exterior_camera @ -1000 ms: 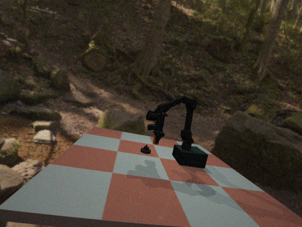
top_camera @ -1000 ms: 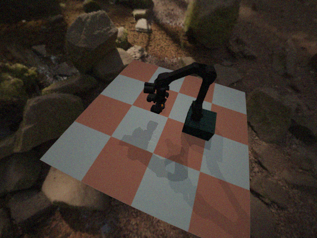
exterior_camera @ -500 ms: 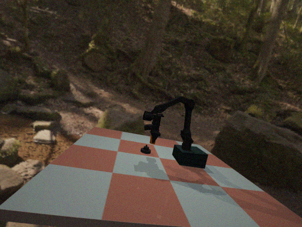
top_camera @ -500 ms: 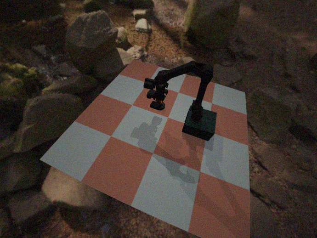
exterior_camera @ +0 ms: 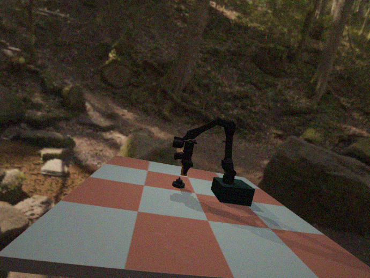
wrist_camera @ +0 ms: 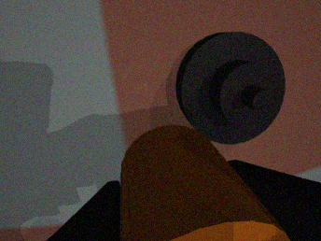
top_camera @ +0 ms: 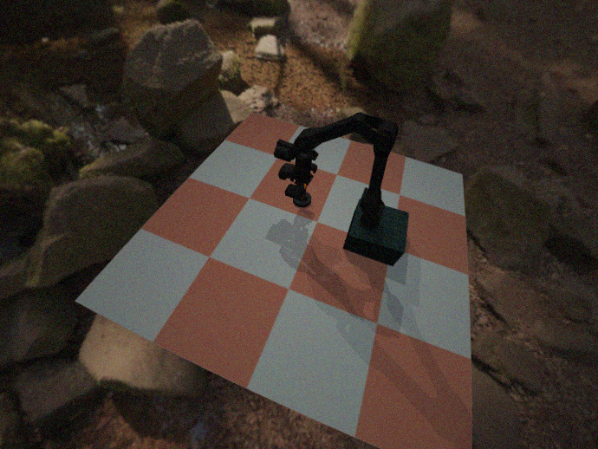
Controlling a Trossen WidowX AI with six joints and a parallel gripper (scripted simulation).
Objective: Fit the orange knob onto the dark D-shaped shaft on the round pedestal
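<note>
Right now my gripper tip is 2 cm short of the round pedestal, 6 cm to the left of it and 8 cm above it. Also, from my gripper tip: orange knob 2 cm above.
</note>
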